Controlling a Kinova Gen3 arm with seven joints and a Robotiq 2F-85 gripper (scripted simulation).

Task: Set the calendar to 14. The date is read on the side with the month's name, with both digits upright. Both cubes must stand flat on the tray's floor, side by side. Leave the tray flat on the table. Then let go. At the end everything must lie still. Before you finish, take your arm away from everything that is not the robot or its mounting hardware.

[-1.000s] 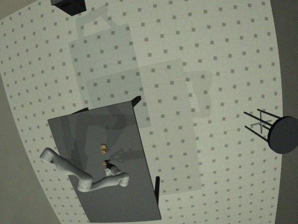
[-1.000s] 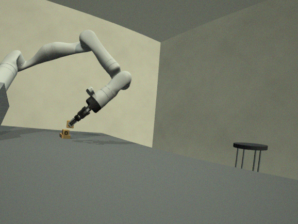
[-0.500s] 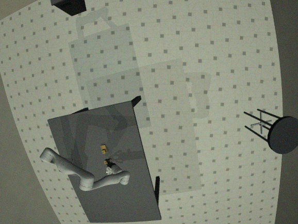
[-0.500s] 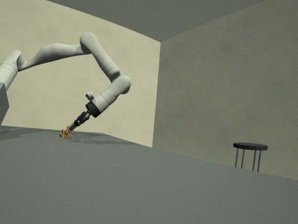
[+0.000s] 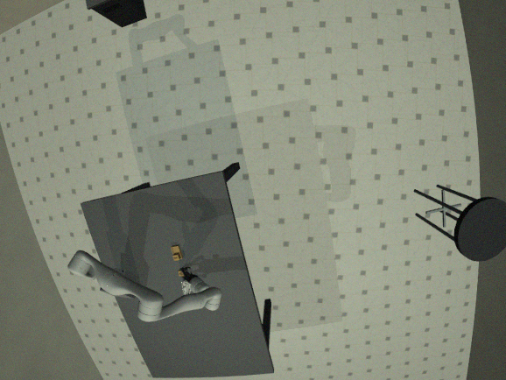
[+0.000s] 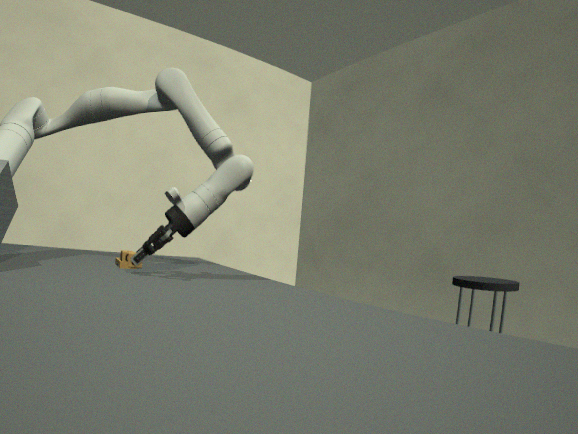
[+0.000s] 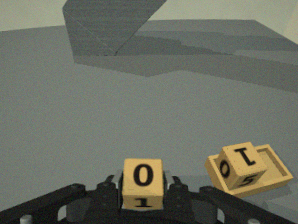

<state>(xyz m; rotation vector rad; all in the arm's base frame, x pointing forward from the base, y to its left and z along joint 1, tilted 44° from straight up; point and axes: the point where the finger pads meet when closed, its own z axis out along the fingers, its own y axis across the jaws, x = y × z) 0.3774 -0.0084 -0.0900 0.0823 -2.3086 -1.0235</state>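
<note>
My hand is 10 mm past the wooden tray, 110 mm to the right of it and 30 mm above it. Round my hand: number cube 10 mm behind, 10 mm below.
</note>
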